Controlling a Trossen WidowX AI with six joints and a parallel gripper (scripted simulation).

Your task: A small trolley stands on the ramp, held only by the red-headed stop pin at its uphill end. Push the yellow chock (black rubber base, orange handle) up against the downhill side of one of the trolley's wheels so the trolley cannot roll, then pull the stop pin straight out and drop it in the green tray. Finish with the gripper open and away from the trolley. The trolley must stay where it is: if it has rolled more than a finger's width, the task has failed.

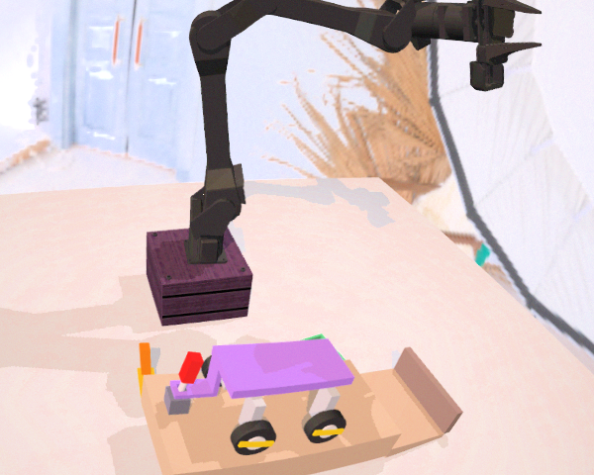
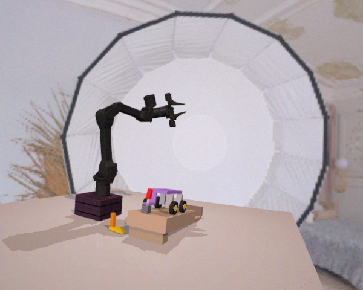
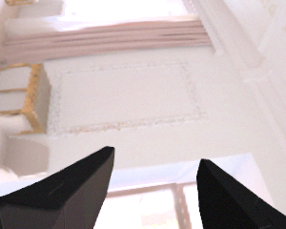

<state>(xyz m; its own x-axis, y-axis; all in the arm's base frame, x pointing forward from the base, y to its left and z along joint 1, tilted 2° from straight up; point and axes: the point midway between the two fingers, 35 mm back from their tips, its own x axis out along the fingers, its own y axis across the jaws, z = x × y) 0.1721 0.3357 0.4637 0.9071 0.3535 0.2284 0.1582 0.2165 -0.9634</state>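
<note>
Now: the red-headed stop pin 43 cm below my gripper tip, 42 cm to the right of it and 10 cm ahead of it. The rest, counted from my gripper tip: tan ramp (51 cm below, 31 cm to the right, 11 cm ahead); then purple trolley (45 cm below, 31 cm to the right, 11 cm ahead); then brown end wall (53 cm below, 8 cm ahead, 5 cm to the right).
</note>
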